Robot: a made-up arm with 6 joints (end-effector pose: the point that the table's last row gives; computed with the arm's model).
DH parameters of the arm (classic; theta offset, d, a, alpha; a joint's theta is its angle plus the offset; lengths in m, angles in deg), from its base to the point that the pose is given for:
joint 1: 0 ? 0 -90
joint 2: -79.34 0 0.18 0
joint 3: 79.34 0 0.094 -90
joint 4: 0 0.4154 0 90
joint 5: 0 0 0.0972 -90
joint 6: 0 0.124 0 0
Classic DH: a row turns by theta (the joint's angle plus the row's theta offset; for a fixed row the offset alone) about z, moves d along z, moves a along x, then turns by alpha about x.
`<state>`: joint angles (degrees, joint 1 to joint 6).
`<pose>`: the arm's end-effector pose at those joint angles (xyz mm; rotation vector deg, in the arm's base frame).
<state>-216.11 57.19 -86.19 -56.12 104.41 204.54</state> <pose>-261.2 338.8 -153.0 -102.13 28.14 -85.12</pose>
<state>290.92 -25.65 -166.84 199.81 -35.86 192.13</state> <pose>12.8 110.3 823.6 29.69 -11.49 138.83</pose>
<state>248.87 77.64 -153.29 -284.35 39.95 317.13</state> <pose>-268.6 -708.7 144.4 73.54 -115.97 93.82</pose>
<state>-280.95 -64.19 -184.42 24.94 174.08 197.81</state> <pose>-125.9 -407.6 413.3 -77.64 80.48 51.49</pose>
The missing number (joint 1, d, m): 0.1912
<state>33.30 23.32 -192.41 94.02 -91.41 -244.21</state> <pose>130.4 -59.5 666.1 92.98 18.14 39.92</pose>
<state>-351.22 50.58 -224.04 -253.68 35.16 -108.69</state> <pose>131.5 12.5 857.3 10.06 -49.15 -164.49</pose>
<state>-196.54 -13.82 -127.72 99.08 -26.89 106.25</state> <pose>-184.1 201.7 792.8 -45.56 59.05 163.07</pose>
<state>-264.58 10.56 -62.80 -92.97 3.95 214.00</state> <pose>-140.0 540.6 95.5 -124.55 30.53 15.55</pose>
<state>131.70 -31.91 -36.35 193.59 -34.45 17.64</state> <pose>-256.0 234.3 139.2 135.14 -103.38 -54.08</pose>
